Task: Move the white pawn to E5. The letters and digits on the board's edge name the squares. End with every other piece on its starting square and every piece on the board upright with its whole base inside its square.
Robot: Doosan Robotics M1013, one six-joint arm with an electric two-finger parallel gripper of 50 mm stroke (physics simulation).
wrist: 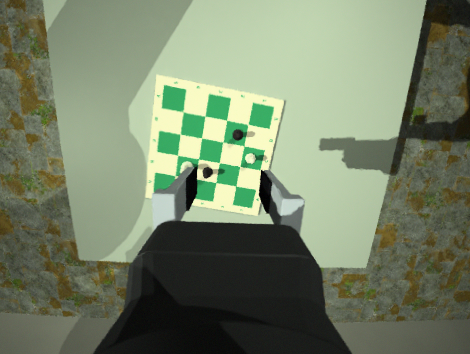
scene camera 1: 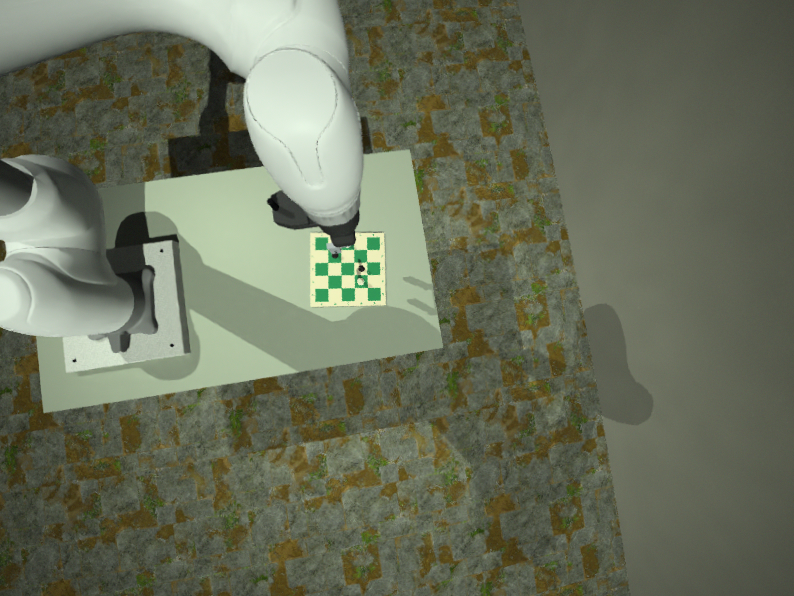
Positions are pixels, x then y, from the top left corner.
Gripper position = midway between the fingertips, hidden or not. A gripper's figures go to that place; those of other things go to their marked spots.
Labels:
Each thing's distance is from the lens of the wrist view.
gripper (wrist: 228, 181): 0.17 m
chessboard (wrist: 191, 121): 0.38 m

